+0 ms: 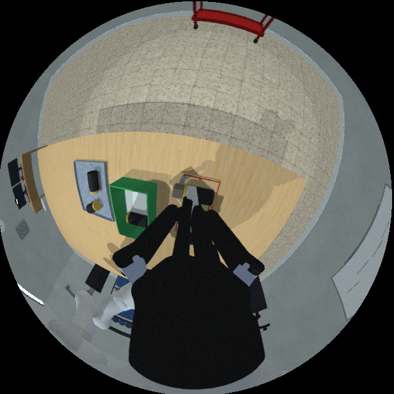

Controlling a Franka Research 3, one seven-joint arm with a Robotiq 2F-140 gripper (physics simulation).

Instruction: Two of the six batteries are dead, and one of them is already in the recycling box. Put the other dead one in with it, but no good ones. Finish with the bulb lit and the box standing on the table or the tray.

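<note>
My gripper (190, 192) is shut and empty, its fingertips over the row of battery places outlined by a red wire (202, 178). A black battery (205, 196) lies right beside the fingertips, partly hidden by them. A small grey block (178, 190) is just left of it. Anything farther down the row is hidden by the fingers. The green box (133, 183) stands upright on the table to the left, with a black and yellow battery (137, 219) inside. The blue-grey tray (82, 171) holds one battery (93, 181) standing or tilted and another battery (94, 206) lying down. I cannot make out a lit bulb.
The wooden table (150, 150) ends at a curved-looking far edge, with tiled floor beyond. A red cart (227, 22) stands far off at the top. A wooden desk (31, 182) with dark screens is at the left, and a whiteboard (365, 260) is at the right.
</note>
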